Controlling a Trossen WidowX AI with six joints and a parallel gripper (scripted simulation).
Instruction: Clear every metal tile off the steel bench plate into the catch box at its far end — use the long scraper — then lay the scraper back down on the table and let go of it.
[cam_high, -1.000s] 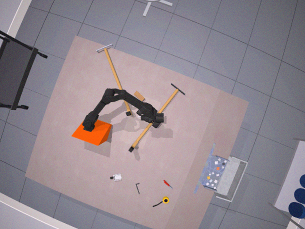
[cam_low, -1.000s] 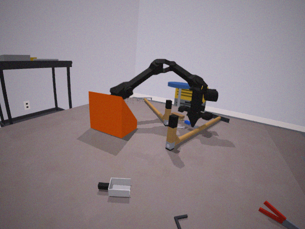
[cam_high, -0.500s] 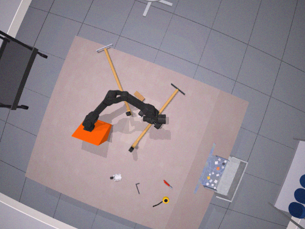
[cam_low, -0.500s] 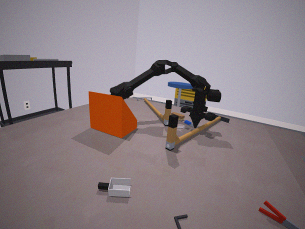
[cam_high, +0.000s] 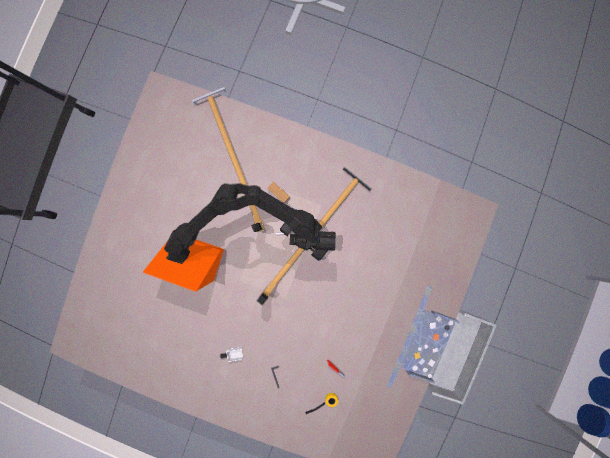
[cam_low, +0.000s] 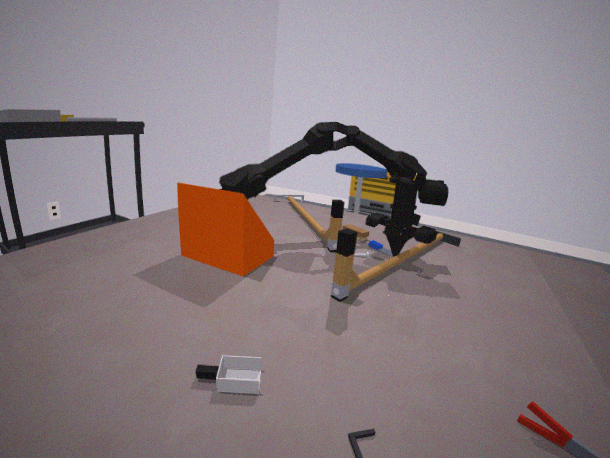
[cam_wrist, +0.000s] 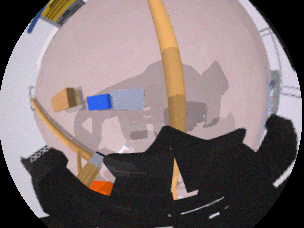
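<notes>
My gripper tip is now 50 mm below the long scraper, 20 mm short of it and 10 mm to the right of it. The rest, counted from my gripper tip: wooden block 150 mm behind, 140 mm to the left; blue tool 70 mm to the left, 50 mm behind, 10 mm below; wooden scraper 350 mm behind, 210 mm to the left, 50 mm above.
</notes>
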